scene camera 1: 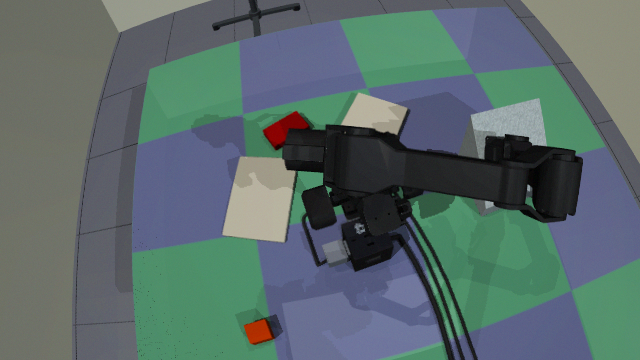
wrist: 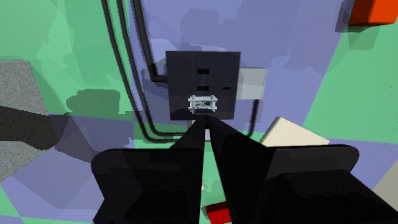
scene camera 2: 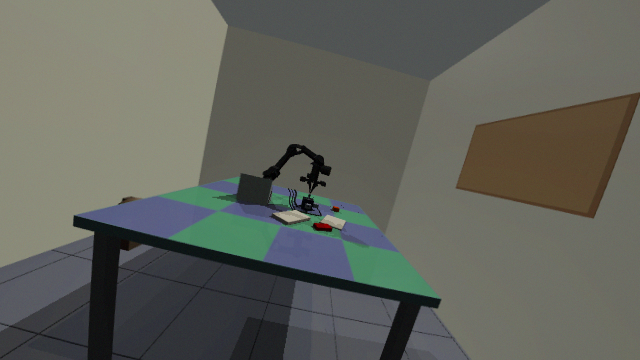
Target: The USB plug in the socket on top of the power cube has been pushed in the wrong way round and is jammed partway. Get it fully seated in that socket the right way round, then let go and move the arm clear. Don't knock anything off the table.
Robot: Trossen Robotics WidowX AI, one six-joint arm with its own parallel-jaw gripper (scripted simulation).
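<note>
Carrying a grey USB plug, the gripper (scene camera 1: 365,216) (wrist: 206,122) appears in both of these views. The scene also has a beige pad (scene camera 1: 259,207), another beige pad (scene camera 1: 366,111) and a red block (scene camera 1: 276,133).
</note>
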